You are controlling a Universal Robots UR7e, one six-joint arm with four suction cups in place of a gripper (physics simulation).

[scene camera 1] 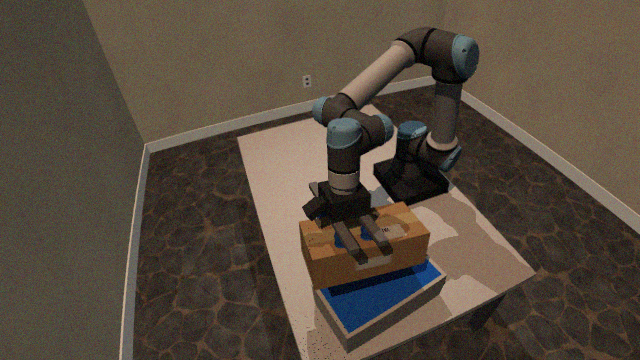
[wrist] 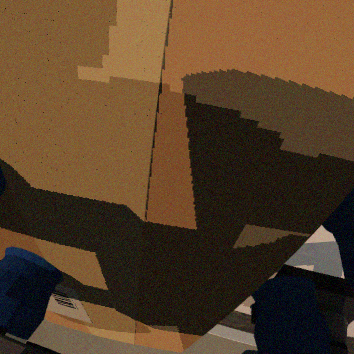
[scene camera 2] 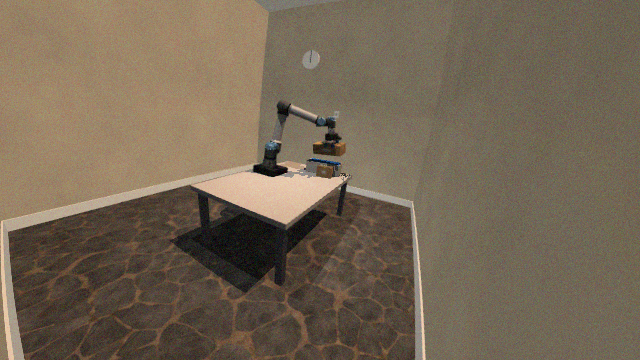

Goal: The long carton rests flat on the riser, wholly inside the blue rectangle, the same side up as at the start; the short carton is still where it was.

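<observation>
The long brown carton hangs level in the air under my gripper. My gripper's blue suction cups sit on its top face, beside a white label, so the gripper is shut on it. A gap shows between the carton and the grey riser in the second scene view. The riser's blue rectangle lies below and partly behind the carton, turned at an angle to it. The short carton stands on the table beside the riser; it does not show in the first scene view.
The riser stands near one end of the pale table. The arm's black base stands on the table at its long edge. Dark shadows of the arm fall across the table beside the riser.
</observation>
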